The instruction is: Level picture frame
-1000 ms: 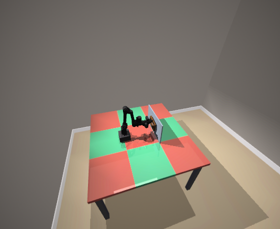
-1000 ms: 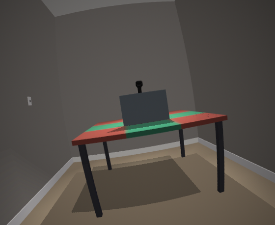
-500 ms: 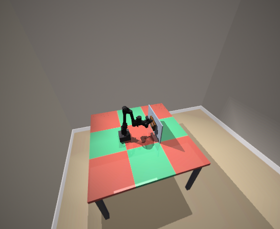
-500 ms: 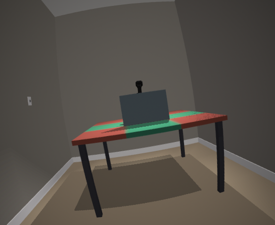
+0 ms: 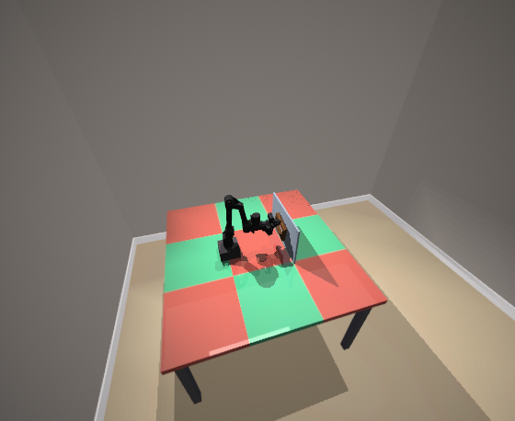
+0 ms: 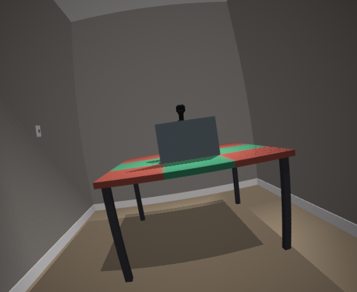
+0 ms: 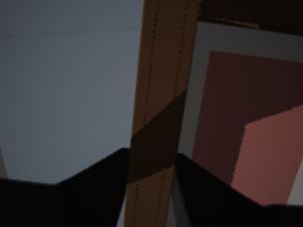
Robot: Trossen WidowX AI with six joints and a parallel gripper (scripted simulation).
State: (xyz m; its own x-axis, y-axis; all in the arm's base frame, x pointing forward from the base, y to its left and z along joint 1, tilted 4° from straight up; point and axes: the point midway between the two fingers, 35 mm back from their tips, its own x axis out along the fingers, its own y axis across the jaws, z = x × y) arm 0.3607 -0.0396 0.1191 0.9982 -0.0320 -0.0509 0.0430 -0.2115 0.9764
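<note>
The picture frame lies 10 mm ahead of my gripper tip, 10 mm to the left of it and 50 mm below it. Also, from my gripper tip: grey wall panel 30 mm ahead, 20 mm to the left, 60 mm below.
</note>
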